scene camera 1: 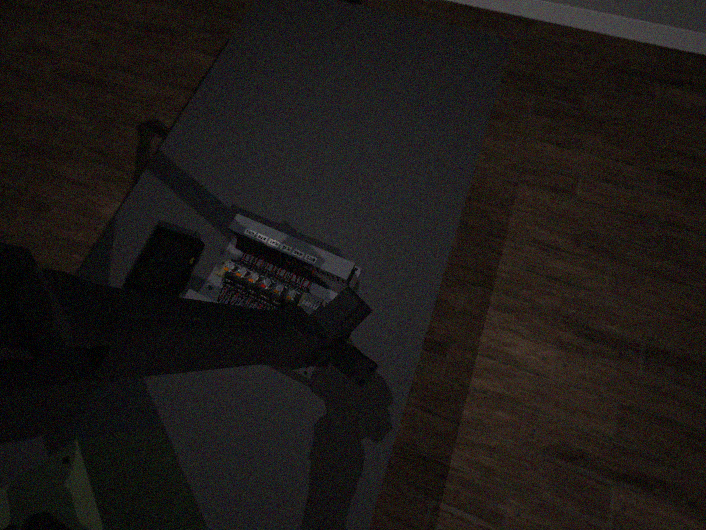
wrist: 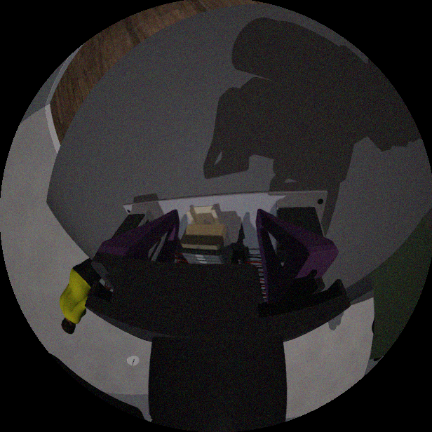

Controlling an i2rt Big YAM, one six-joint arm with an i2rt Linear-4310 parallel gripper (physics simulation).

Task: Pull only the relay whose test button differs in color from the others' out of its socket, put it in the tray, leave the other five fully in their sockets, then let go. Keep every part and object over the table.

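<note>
In the scene view a row of relays stands in sockets on the panel [scene camera 1: 212,286]. Most test buttons look orange; the relay with a redder button [scene camera 1: 264,284] is near the middle of the row. All look seated, though the view is dark and the arm hides part of the panel. A black box [scene camera 1: 165,256], apparently the tray, lies left of the panel. My gripper [wrist: 217,215] is open and empty, its purple fingers apart over the panel [wrist: 240,199] in the wrist view. A tan block [wrist: 204,234] shows between and below them; the relays are not clearly visible there.
A grey wiring duct with white labels [scene camera 1: 279,242] runs along the panel's back edge. Dark blocks flank the fingers; the right one [wrist: 298,218] is near the right finger. The arm [scene camera 1: 188,336] crosses the panel's front. The grey table [scene camera 1: 364,114] extends behind.
</note>
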